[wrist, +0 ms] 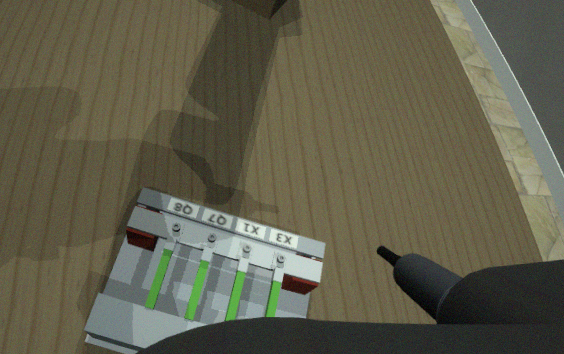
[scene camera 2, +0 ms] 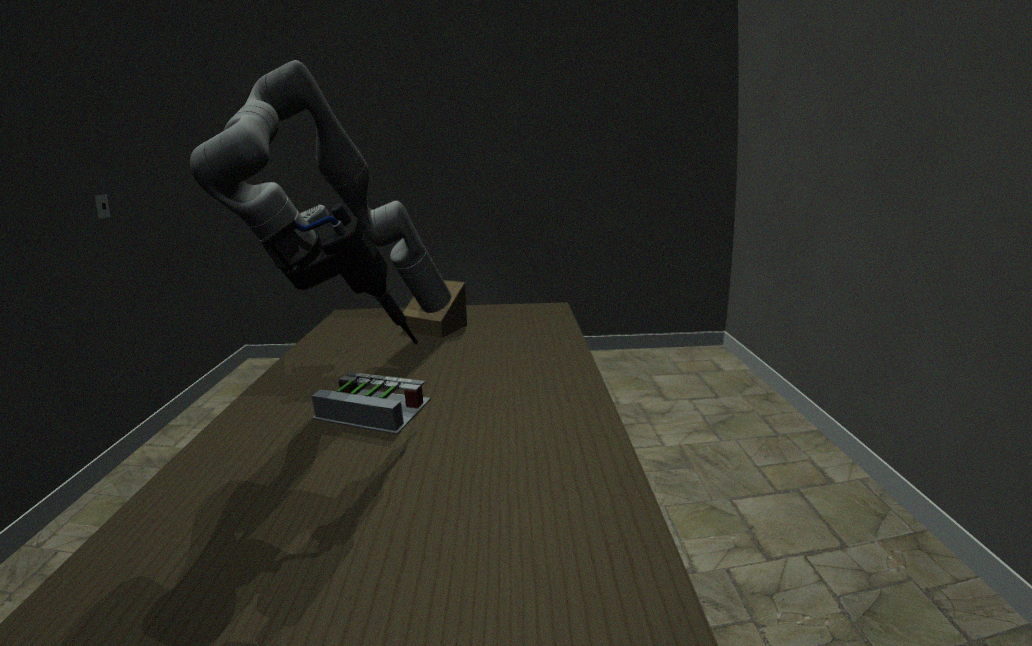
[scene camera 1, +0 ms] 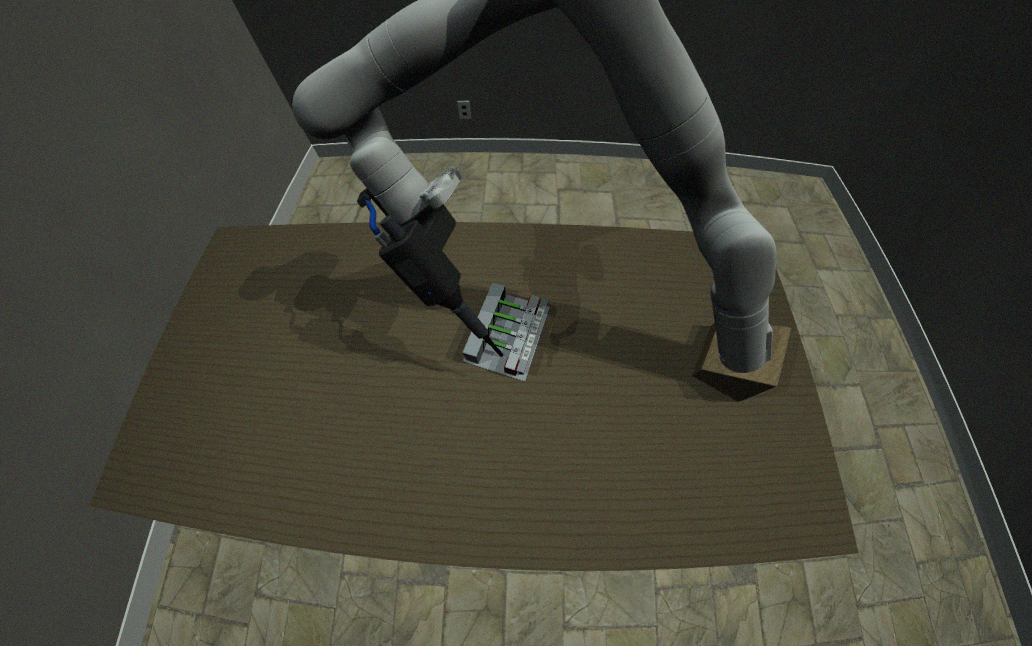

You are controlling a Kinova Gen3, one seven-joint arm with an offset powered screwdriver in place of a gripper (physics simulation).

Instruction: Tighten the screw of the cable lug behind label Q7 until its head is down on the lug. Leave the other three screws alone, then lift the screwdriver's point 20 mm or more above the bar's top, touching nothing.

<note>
I see a grey block (scene camera 1: 497, 291), a bar (wrist: 143, 220), a label strip (wrist: 150, 198) and a base plate (scene camera 1: 490, 360).
The grey block also shows in the wrist view (wrist: 110, 318). The base plate also shows in scene camera 2 (scene camera 2: 408, 413).
</note>
